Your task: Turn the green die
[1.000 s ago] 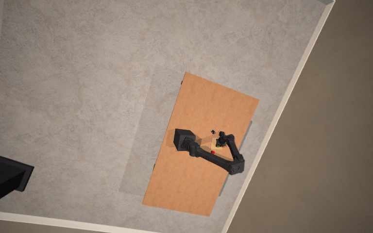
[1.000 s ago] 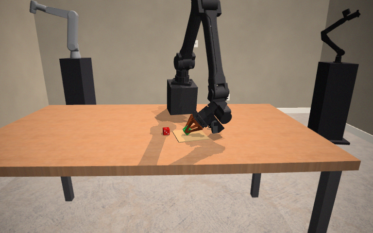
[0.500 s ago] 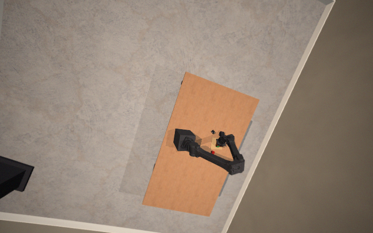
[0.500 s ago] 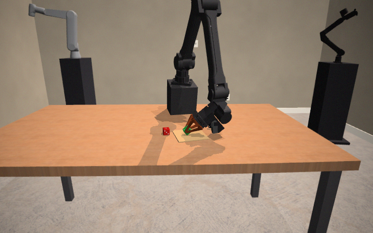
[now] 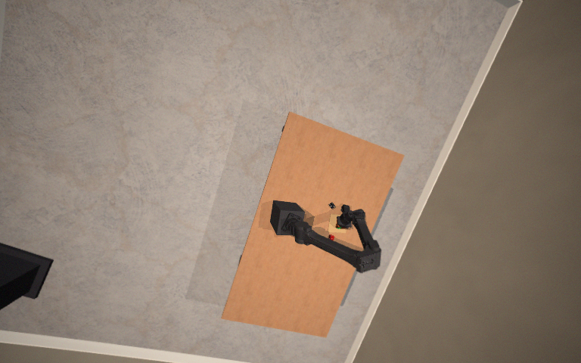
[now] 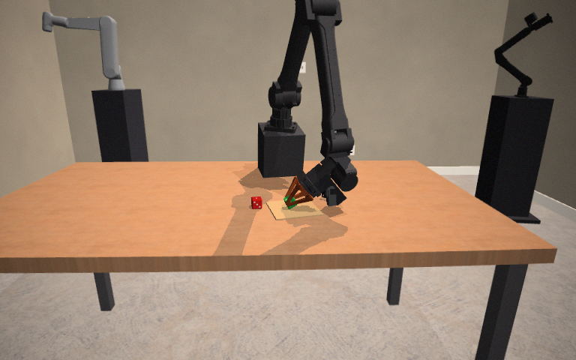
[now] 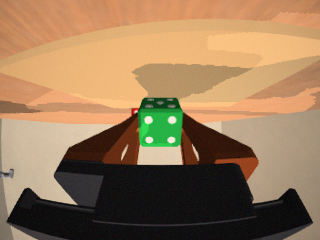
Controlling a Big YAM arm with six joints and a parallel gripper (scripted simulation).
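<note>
My hand is 20 mm to the right of the tan mat and 20 mm above it. The rest, counted from my hand: green die: 10 mm to the left; then red die: 100 mm to the right, 10 mm below; then black die: 130 mm behind, 120 mm to the left, 10 mm below.
</note>
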